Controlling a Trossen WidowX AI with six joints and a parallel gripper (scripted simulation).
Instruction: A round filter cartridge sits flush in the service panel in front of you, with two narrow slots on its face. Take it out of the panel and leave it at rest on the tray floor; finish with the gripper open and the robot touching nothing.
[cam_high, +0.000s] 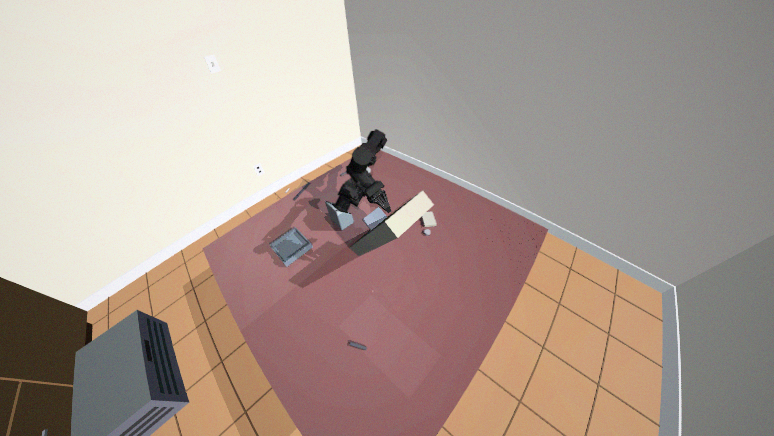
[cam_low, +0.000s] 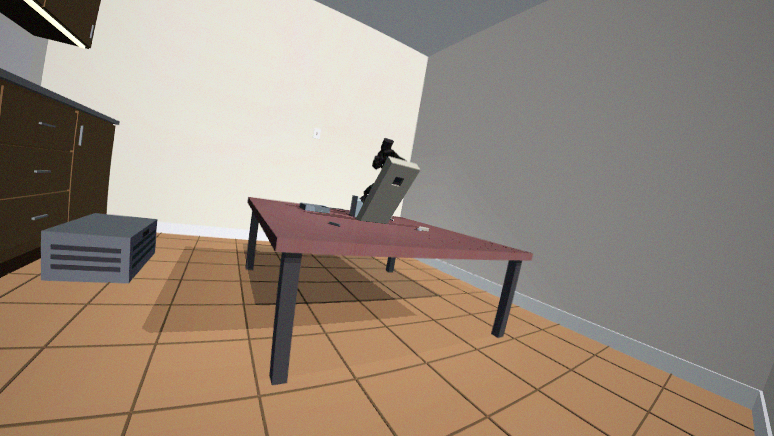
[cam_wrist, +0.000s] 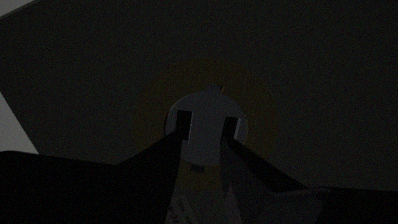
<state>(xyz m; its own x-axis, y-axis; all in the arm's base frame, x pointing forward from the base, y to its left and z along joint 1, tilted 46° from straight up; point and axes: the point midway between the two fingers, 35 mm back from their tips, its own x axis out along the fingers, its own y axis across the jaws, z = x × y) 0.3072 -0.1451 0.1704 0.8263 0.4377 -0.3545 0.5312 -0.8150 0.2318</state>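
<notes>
My gripper tip is now 20 mm short of the round pale filter cartridge and 20 mm above it. From my gripper tip the other things lie so: grey tray (380 mm behind, 310 mm to the right, 280 mm below).
</notes>
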